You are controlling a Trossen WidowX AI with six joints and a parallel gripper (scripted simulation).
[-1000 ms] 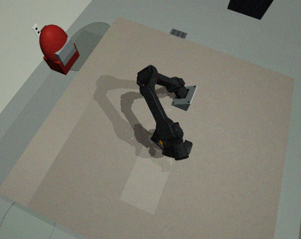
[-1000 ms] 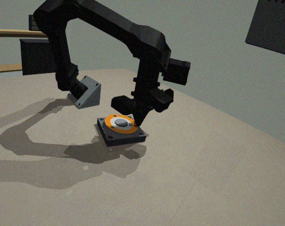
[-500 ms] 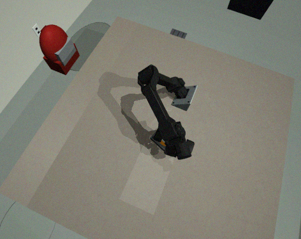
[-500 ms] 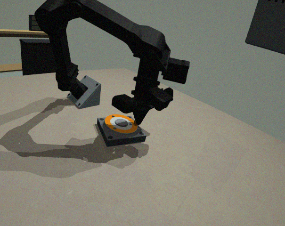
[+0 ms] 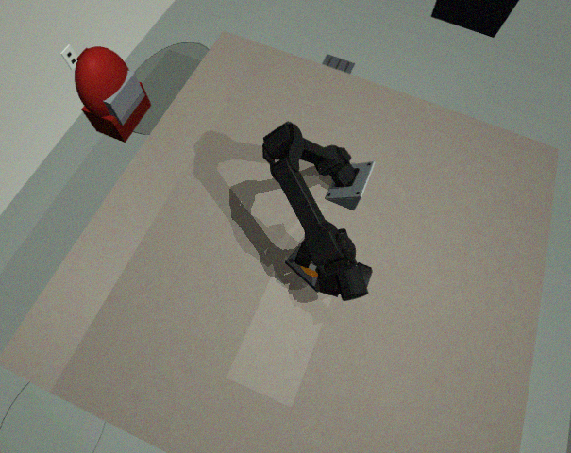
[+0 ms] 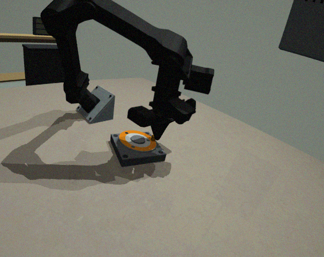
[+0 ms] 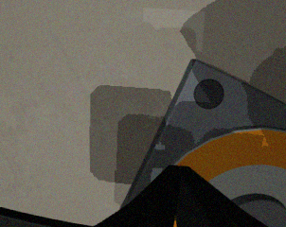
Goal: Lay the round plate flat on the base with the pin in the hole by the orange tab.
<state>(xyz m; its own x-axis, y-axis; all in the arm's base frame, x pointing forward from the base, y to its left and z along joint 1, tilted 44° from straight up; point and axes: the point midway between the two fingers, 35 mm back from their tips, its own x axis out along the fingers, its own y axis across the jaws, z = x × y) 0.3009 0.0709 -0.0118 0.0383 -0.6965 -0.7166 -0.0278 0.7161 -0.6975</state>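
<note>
My gripper tip is now 30 mm past the square grey base, 40 mm to the left of it and 20 mm above it.
</note>
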